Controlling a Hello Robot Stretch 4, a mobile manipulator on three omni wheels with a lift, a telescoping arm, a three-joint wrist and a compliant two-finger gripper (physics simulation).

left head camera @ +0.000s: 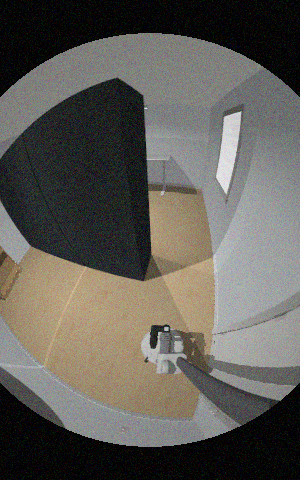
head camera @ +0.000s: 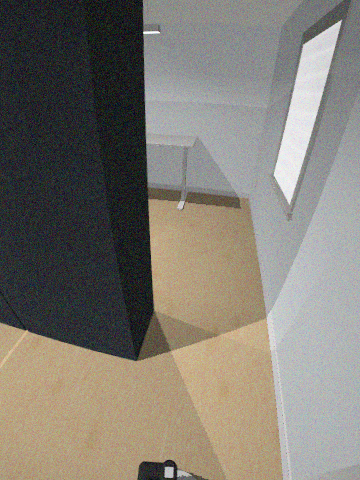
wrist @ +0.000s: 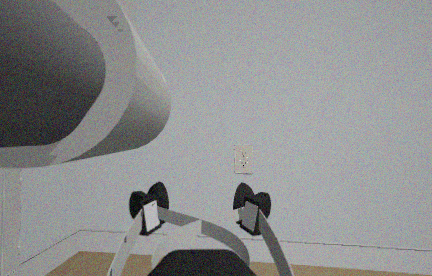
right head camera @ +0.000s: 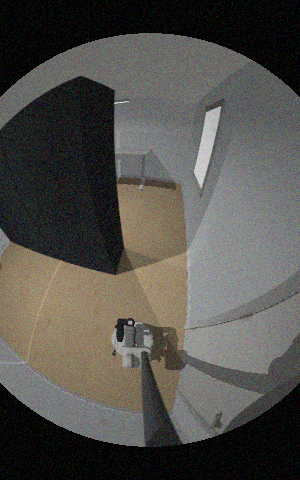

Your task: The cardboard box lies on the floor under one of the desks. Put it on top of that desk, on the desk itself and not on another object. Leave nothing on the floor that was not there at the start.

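Frame: origin at the robot's base, x ahead, y left, z up, level; metres.
Where they show: gripper, fingertip midpoint: (left head camera: 151, 363) (wrist: 201, 198) (right head camera: 119, 356).
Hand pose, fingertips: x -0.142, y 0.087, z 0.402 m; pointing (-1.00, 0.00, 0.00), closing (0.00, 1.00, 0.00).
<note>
After its pixels a point has its place.
The cardboard box does not show in these views. A pale desk (head camera: 172, 141) @[x 3.278, y 0.174, z 0.922 m] (left head camera: 159, 160) (right head camera: 134, 152) @[x 3.131, y 0.180, z 0.922 m] stands against the far wall, partly hidden behind a tall dark partition; its right leg shows down to the floor. My gripper (wrist: 201, 198) @[x -0.142, y 0.087, z 0.402 m] is open in the wrist view, with its two black fingertips apart and the wall behind the gap. It holds nothing.
The tall dark partition (head camera: 65, 175) @[x 0.821, y 0.415, z 1.269 m] (left head camera: 85, 190) @[x 0.848, y 0.590, z 1.201 m] (right head camera: 55, 180) @[x 0.840, y 0.541, z 1.243 m] fills the left. A window (head camera: 307, 115) @[x 1.805, y -0.864, z 1.457 m] (left head camera: 229, 152) @[x 1.856, y -0.872, z 1.386 m] (right head camera: 207, 145) @[x 1.853, y -0.872, z 1.412 m] is in the right wall. Floor (head camera: 210, 260) @[x 1.933, y -0.336, z -0.028 m] runs between partition and wall. Part of a wooden shelf (left head camera: 11, 280) @[x 0.258, y 2.872, z 0.057 m] shows at far left. A wall outlet (wrist: 243, 159) @[x -0.957, y 0.257, z 0.370 m] shows.
</note>
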